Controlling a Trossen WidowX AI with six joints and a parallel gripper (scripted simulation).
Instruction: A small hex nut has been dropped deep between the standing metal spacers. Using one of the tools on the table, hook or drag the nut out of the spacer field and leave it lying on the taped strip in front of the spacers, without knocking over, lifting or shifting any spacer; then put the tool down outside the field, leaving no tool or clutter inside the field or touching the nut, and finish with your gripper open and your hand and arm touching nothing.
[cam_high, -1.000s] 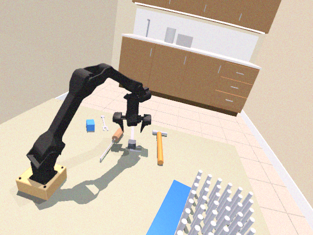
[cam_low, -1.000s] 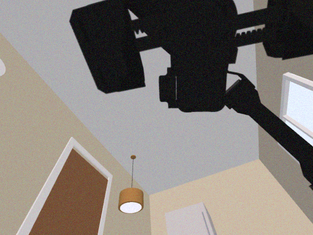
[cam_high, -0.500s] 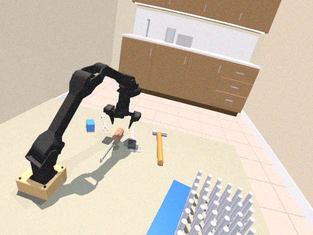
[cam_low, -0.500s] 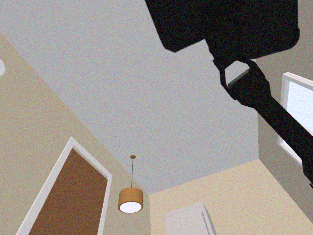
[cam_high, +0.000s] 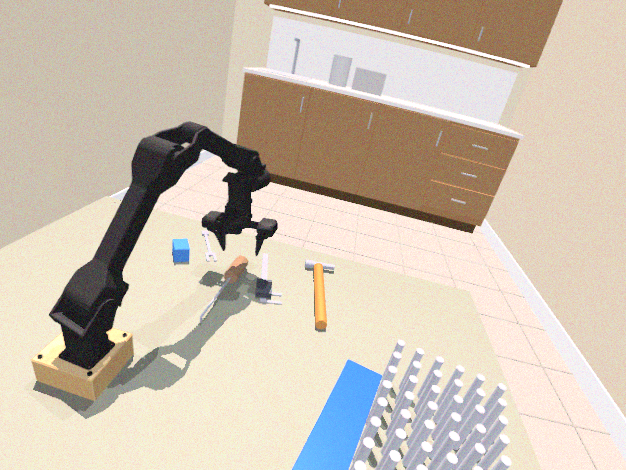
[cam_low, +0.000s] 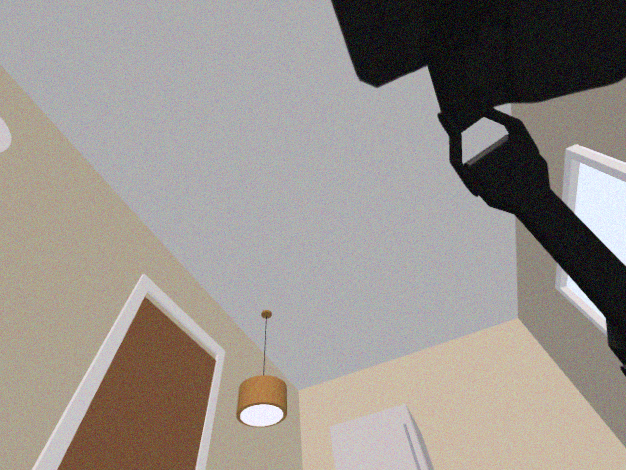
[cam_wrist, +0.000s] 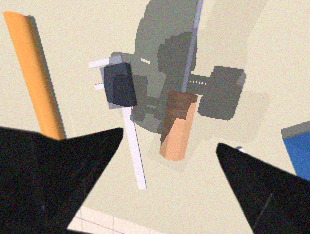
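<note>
Right now my gripper tip is 10 cm to the left of the wooden-handled hook tool and 6 cm above it. Round my gripper tip: hex nut 49 cm ahead, 44 cm to the right, 7 cm below; blue taped strip 34 cm ahead, 37 cm to the right, 7 cm below; small wrench 14 cm behind, 10 cm to the left, 7 cm below.
</note>
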